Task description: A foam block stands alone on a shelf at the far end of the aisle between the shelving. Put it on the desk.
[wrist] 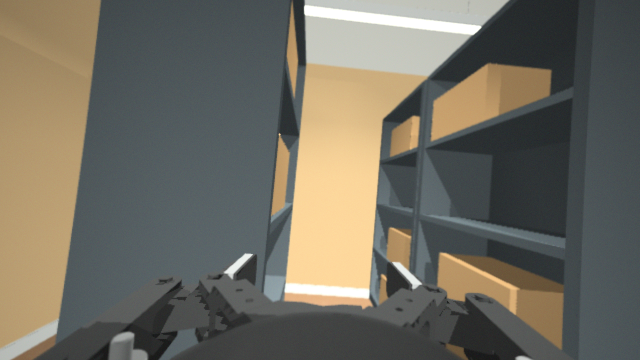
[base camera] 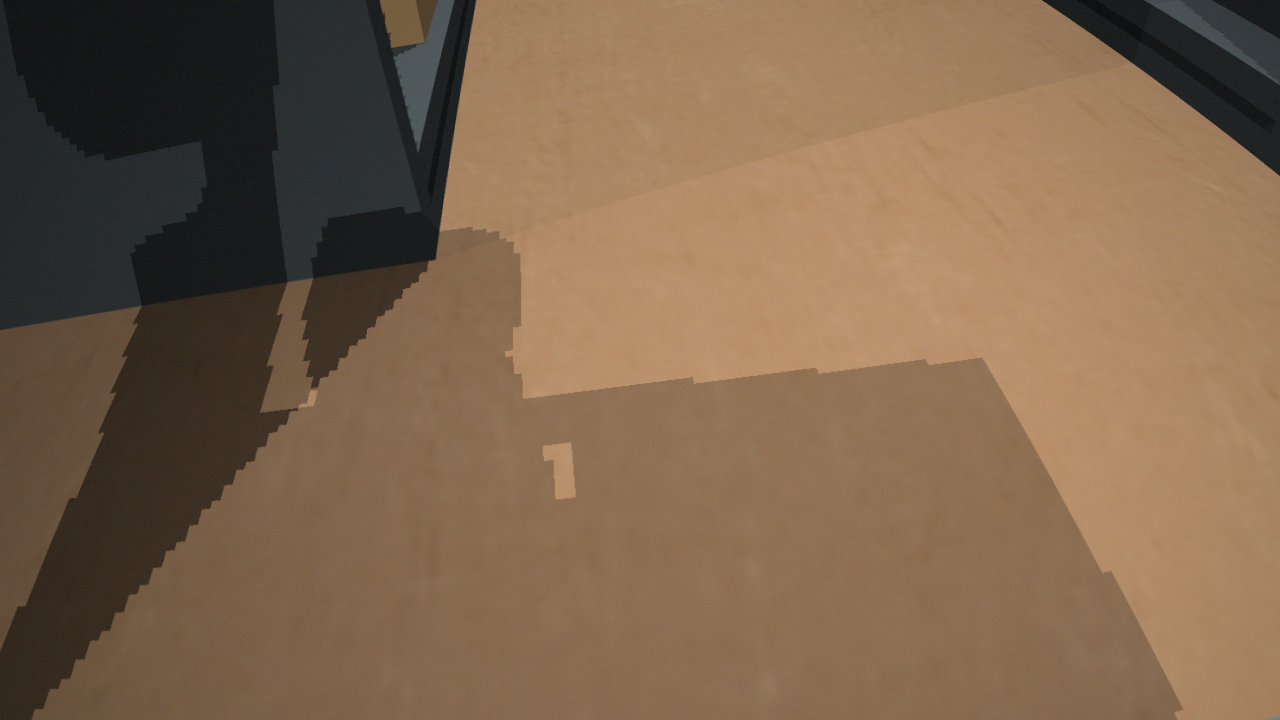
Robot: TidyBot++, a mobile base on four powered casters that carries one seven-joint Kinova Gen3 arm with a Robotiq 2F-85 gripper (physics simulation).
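Places are measured from the arm's base along level axes (x right, y ahead, z up), in metres.
Pixels of known places: gripper, fingertip midpoint: (wrist: 321, 273).
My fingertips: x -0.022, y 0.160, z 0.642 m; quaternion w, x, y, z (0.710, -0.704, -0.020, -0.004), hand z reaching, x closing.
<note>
Ahead of a thing's pixels: the offset from my fingertips to its top centre. Level surfaces: height alone.
My gripper (wrist: 321, 273) is open, with nothing between its fingers, and points toward the aisle in the wrist view. The left shelving (wrist: 185, 150) (base camera: 358, 134) shows its flat end panel close by. The right shelving (wrist: 572, 200) (base camera: 1253, 107) has several shelves facing the aisle. The foam block and the desk do not show in either view.
Cardboard boxes stand on the right shelving, one large box {dx +0.793, dy +1.111, dz +0.679 m} (wrist: 520, 90) high up and an open one {dx +0.805, dy +0.937, dz -0.235 m} (wrist: 540, 310) low down. Another box {dx -0.329, dy +0.747, dz +0.222 m} (wrist: 281, 175) sits in the left shelving. A tan wall (wrist: 335, 200) closes the aisle's far end. Robot shadow falls across the wooden floor {dz -1.038 m} (base camera: 805, 232).
</note>
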